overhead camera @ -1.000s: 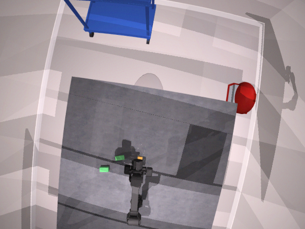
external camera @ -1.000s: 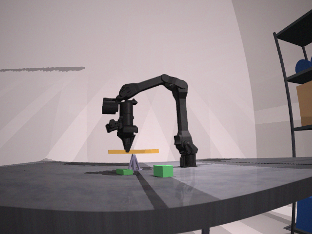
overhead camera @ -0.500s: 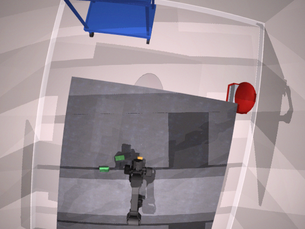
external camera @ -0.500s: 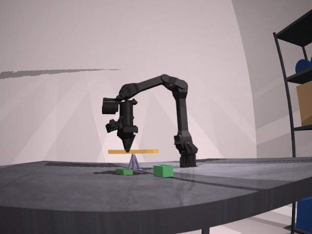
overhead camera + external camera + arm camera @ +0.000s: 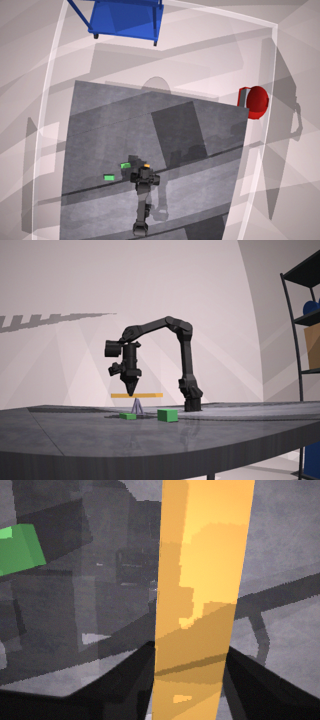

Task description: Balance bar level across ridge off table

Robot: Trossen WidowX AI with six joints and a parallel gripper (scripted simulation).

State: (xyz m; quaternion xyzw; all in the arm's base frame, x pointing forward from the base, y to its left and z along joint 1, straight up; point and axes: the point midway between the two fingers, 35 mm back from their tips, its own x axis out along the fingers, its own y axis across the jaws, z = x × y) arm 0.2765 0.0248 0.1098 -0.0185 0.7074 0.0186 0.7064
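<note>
My gripper tip is 30 mm past the bar.
</note>
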